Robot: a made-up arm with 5 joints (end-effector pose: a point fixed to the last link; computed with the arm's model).
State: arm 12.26 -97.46 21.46 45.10 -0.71
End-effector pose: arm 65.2 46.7 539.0 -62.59 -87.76 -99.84
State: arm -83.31 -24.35 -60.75 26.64 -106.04
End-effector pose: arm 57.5 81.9 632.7 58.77 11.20 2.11
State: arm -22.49 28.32 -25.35 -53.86 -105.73
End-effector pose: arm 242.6 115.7 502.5 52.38 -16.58 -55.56
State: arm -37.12 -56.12 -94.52 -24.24 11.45
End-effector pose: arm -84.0 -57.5 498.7 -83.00 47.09 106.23
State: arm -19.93 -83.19 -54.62 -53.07 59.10
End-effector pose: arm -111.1 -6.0 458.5 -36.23 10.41 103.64
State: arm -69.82 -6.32 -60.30 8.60 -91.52
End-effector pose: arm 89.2 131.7 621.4 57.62 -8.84 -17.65
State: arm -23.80 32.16 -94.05 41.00 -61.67
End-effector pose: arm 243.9 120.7 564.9 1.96 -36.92 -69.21
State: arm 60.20 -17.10 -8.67 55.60 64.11
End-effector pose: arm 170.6 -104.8 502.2 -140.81 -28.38 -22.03
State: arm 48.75 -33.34 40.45 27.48 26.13
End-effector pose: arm 171.7 -61.6 449.3 -117.18 -19.91 -55.27
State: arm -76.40 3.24 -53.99 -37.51 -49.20
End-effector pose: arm 74.1 125.3 602.0 80.84 -42.58 -41.92
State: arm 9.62 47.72 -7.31 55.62 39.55
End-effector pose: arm 249.0 21.8 303.4 -85.17 -18.97 27.61
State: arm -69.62 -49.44 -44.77 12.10 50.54
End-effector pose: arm 25.0 0.3 624.2 15.33 -122.06 -108.11
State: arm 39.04 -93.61 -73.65 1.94 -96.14
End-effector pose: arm -98.3 173.7 446.9 73.09 -150.68 -15.61
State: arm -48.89 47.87 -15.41 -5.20 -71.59
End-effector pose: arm 211.8 215.7 368.3 -32.17 -7.55 -35.61
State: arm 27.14 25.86 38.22 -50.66 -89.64
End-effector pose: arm 225.3 -42.3 391.3 -8.74 13.48 -116.47
